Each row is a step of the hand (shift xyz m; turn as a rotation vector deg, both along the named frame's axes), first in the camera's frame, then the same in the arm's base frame.
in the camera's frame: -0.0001 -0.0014 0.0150 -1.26 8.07 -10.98
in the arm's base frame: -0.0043 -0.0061 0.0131 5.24 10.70 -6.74
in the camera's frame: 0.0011 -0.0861 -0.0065 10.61 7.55 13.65
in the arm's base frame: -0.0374 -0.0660 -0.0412 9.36 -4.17 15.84
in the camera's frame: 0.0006 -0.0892 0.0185 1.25 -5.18 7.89
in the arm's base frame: -0.0451 -0.0766 -0.0197 -3.18 -7.38 5.10
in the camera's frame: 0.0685 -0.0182 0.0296 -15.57 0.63 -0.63
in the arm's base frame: 0.0432 -0.0598 0.0215 -12.87 8.78 -0.76
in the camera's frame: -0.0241 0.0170 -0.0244 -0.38 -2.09 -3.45
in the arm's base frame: -0.0070 0.0341 -0.0160 -0.48 -0.28 -4.01
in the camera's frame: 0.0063 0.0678 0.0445 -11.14 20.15 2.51
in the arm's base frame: 0.0263 0.0350 0.0685 -0.78 20.76 10.24
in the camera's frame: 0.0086 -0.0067 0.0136 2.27 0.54 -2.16
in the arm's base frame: 0.0011 -0.0143 0.0099 2.70 -0.02 -1.68
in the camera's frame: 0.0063 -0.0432 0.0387 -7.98 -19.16 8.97
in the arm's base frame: -0.0237 -0.0503 0.0177 -17.80 -13.94 0.09
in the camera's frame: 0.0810 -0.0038 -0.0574 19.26 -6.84 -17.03
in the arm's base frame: 0.0809 -0.0256 -0.0516 17.29 -9.62 -17.78
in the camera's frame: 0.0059 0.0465 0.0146 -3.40 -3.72 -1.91
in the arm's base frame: 0.0231 0.0286 0.0325 -4.18 -0.52 -3.36
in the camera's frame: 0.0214 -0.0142 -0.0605 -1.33 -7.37 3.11
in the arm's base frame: 0.0259 -0.0018 -0.0604 -5.28 -6.15 -0.22
